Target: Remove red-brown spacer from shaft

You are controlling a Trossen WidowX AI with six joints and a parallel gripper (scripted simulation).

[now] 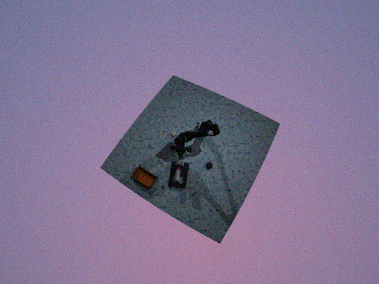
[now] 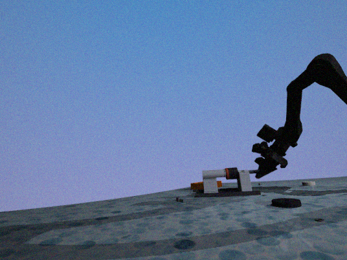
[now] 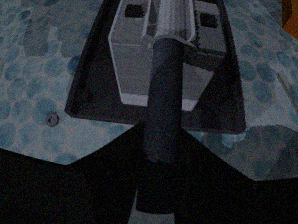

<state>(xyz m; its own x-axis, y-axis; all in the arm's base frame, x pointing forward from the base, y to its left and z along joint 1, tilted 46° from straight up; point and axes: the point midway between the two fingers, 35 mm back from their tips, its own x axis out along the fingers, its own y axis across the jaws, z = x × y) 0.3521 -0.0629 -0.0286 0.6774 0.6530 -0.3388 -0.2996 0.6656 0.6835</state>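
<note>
My gripper tip is 4 cm short of the dark shaft, 1 cm to the right of it and 3 cm below it. Round my gripper tip: thin dark rod: 10 cm ahead, 14 cm to the right, 5 cm below; dark disc: 5 cm behind, 25 cm to the left, 5 cm below; orange tray: 28 cm ahead, 22 cm to the right, 4 cm below.
</note>
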